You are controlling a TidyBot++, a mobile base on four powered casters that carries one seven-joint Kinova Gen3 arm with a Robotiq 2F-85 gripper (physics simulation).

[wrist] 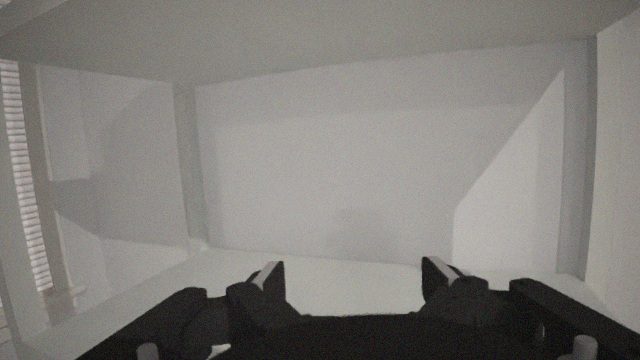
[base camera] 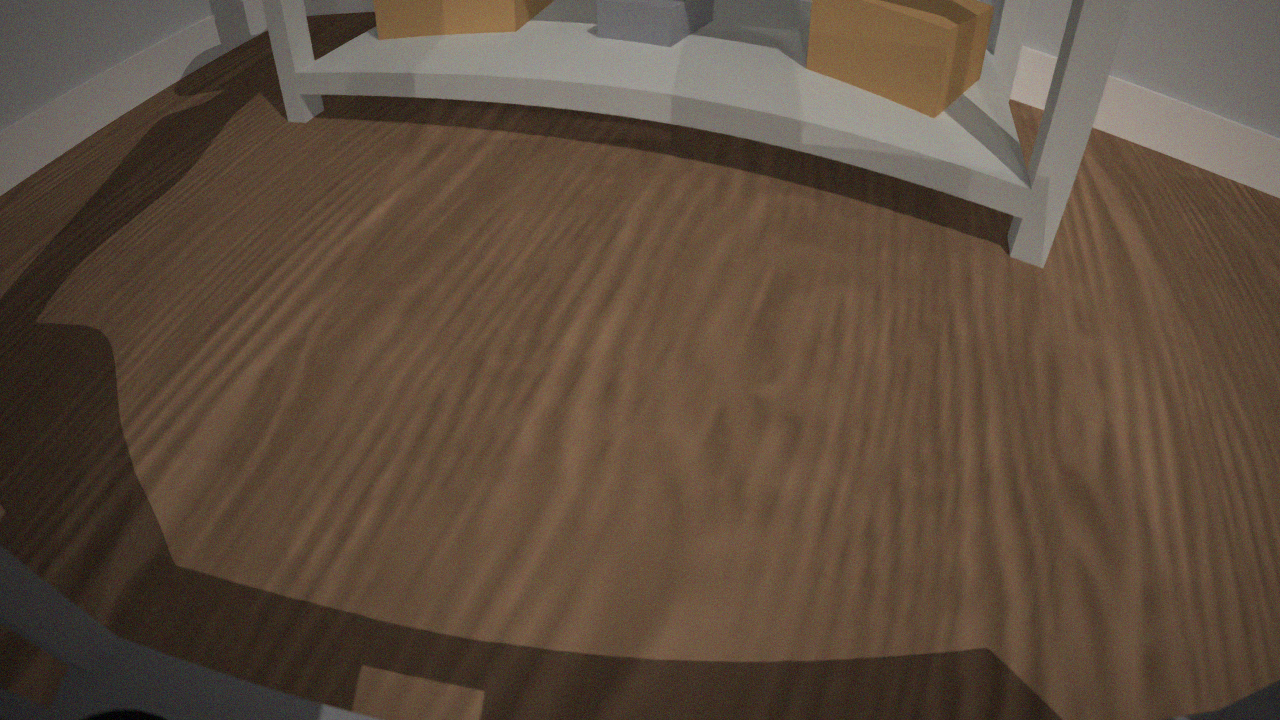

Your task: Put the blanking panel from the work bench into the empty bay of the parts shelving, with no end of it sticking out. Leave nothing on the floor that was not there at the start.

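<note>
The pale grey parts shelving stands ahead, with its lowest board across the top of the base camera view. The wrist view looks level into a bay between an upper board and a lower board, with posts at both sides and a pale wall behind. My gripper is open, with no thing between the fingers, and shows in front of the lower board. The blanking panel does not show in either view; the gripper body hides part of the lower board. The work bench does not show.
On the lowest board stand an orange box at the left, a grey block in the middle and another orange box at the right. Shelving legs reach the wooden floor. Walls stand behind. A slatted blind shows at the left.
</note>
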